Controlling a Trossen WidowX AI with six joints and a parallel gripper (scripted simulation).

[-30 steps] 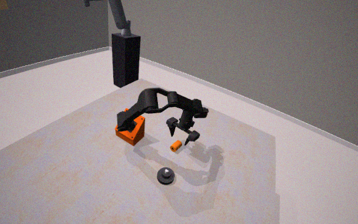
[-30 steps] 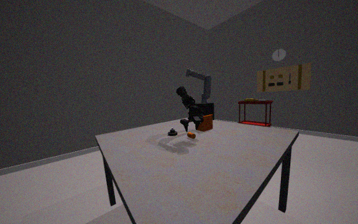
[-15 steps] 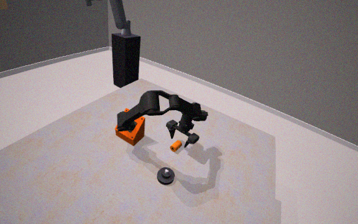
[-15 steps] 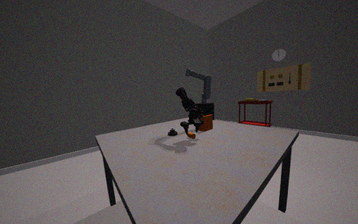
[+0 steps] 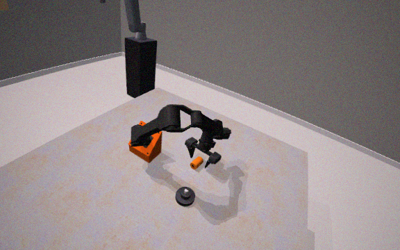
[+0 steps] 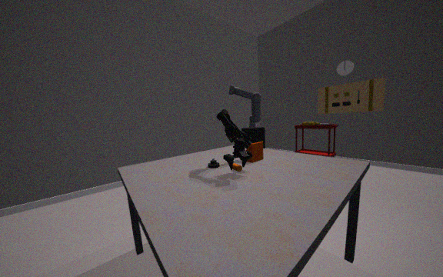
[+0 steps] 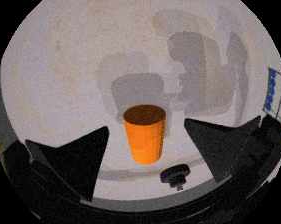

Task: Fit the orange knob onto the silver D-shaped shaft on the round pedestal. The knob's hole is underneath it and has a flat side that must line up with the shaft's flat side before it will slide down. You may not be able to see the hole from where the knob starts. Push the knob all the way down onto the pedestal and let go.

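My gripper tip is right at the orange knob. Round my gripper tip: round dark pedestal: 200 mm to the right, 60 mm ahead, 10 mm above.
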